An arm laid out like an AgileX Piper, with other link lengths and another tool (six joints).
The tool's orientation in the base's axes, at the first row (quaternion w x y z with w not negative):
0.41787, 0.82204, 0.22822, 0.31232
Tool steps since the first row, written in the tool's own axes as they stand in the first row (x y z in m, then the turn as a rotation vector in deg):
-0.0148, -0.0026, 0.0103, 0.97, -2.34, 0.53
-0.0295, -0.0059, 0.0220, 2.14, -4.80, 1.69
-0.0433, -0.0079, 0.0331, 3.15, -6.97, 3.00
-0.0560, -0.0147, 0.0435, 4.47, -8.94, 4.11
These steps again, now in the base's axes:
-0.0034, -0.0136, -0.0116, 0.79, 1.61, -1.87
-0.0059, -0.0275, -0.0244, 2.14, 3.07, -4.06
-0.0079, -0.0413, -0.0356, 3.52, 4.18, -6.13
-0.0103, -0.0513, -0.0501, 5.01, 5.49, -7.85

